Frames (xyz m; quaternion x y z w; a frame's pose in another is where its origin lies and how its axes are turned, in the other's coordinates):
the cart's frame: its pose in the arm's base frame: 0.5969 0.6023 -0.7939 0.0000 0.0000 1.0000 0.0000
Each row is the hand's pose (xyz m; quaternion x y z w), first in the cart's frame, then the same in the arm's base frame.
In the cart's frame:
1: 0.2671 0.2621 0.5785 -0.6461 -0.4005 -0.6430 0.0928
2: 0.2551 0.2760 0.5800 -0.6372 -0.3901 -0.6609 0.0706
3: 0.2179 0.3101 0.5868 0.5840 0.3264 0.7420 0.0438
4: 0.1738 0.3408 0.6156 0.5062 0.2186 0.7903 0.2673
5: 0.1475 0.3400 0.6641 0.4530 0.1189 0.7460 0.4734
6: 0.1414 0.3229 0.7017 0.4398 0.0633 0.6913 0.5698
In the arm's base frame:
1: 0.3298 0.3402 -0.2154 0.4005 -0.6461 0.0928 0.6430
2: 0.3418 0.3263 -0.2139 0.3901 -0.6372 0.0706 0.6609
3: 0.3790 0.2922 -0.2071 0.3264 -0.5840 -0.0438 0.7420
4: 0.4231 0.2615 -0.1783 0.2186 -0.5062 -0.2673 0.7903
5: 0.4494 0.2623 -0.1298 0.1189 -0.4530 -0.4734 0.7460
6: 0.4555 0.2794 -0.0922 0.0633 -0.4398 -0.5698 0.6913

